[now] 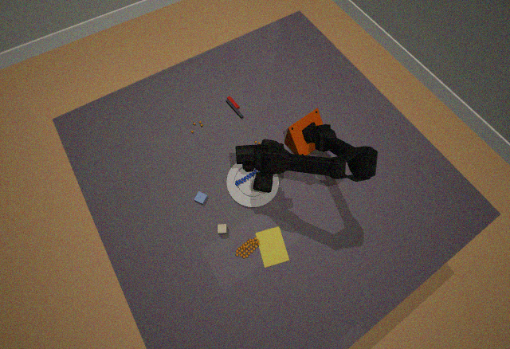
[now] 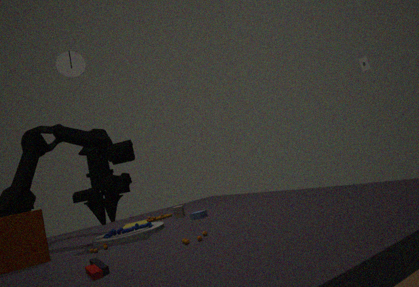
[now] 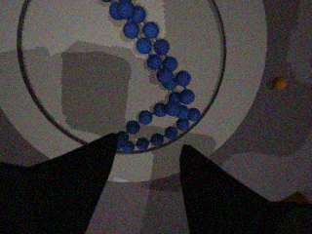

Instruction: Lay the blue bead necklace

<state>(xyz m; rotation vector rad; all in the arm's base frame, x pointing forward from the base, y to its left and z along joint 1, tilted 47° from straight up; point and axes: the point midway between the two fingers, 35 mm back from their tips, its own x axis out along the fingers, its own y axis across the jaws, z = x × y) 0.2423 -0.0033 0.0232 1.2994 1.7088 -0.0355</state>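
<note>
The round white bead board lies 5 cm ahead of my gripper tip, 1 cm to the right of it and 4 cm below it. Also, from my gripper tip: cream cube (24 cm ahead, 6 cm to the left, 3 cm below); then yellow sheet (14 cm ahead, 21 cm to the left, 4 cm below); then light blue cube (24 cm ahead, 8 cm to the right, 4 cm below).
</note>
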